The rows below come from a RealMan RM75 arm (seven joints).
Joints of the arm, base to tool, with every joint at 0 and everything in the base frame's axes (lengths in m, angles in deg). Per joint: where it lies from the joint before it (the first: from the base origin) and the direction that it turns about. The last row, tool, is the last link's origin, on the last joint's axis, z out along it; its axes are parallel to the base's.
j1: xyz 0 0 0.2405 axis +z
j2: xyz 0 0 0 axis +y
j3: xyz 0 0 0.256 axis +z
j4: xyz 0 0 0 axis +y
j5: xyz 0 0 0.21 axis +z
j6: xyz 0 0 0 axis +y
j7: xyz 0 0 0.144 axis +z
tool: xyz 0 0 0
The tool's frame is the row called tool.
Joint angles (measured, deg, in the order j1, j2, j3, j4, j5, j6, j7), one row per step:
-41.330, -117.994, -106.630, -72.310, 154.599, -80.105, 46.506
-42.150, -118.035, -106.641, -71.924, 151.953, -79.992, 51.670
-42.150, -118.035, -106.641, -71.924, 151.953, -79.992, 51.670
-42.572, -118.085, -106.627, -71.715, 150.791, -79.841, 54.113
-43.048, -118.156, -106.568, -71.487, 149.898, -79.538, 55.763
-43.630, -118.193, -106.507, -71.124, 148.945, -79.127, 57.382
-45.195, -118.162, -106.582, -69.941, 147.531, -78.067, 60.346
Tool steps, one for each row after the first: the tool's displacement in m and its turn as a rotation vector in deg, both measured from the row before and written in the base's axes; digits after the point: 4 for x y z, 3 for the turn. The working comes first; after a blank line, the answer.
Tool pose at each row, in the base's axes (x y z in m, rotation vector in deg; the steps are taken from these numbers as rounded here):
-0.1677, 0.4064, 0.0247, -144.527, -31.200, 27.495
-0.1578, 0.4071, 0.0203, -148.274, -24.468, 26.210
-0.1578, 0.4071, 0.0203, -148.274, -24.468, 26.210
-0.1529, 0.4076, 0.0181, -149.820, -21.093, 25.549
-0.1479, 0.4086, 0.0160, -150.828, -18.506, 24.805
-0.1426, 0.4099, 0.0139, -151.753, -15.895, 23.952
-0.1322, 0.4146, 0.0107, -152.924, -10.944, 22.586

0.0099, 0.0007, -0.0044, -3.066, -0.463, -5.034
0.0000, 0.0000, 0.0000, 0.000, 0.000, 0.000
0.0049, 0.0005, -0.0022, -1.319, -0.178, -2.479
0.0050, 0.0010, -0.0021, -0.832, -0.261, -1.931
0.0053, 0.0013, -0.0021, -0.770, -0.317, -1.956
0.0104, 0.0047, -0.0032, -1.056, -0.327, -3.661

